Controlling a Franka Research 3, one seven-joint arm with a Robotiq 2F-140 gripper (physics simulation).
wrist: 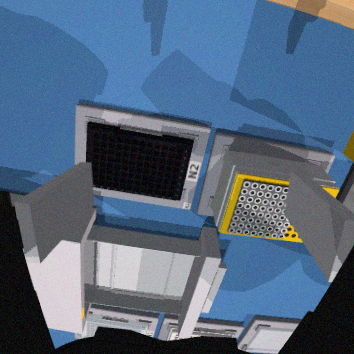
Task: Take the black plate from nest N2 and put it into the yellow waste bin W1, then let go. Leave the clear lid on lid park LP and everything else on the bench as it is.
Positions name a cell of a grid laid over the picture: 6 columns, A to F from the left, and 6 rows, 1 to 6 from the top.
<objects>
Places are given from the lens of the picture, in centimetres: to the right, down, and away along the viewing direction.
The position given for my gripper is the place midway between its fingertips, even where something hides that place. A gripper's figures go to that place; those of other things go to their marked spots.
my gripper (D4): 1, 1, 18
black plate (C3): -7, -2, 34
</objects>
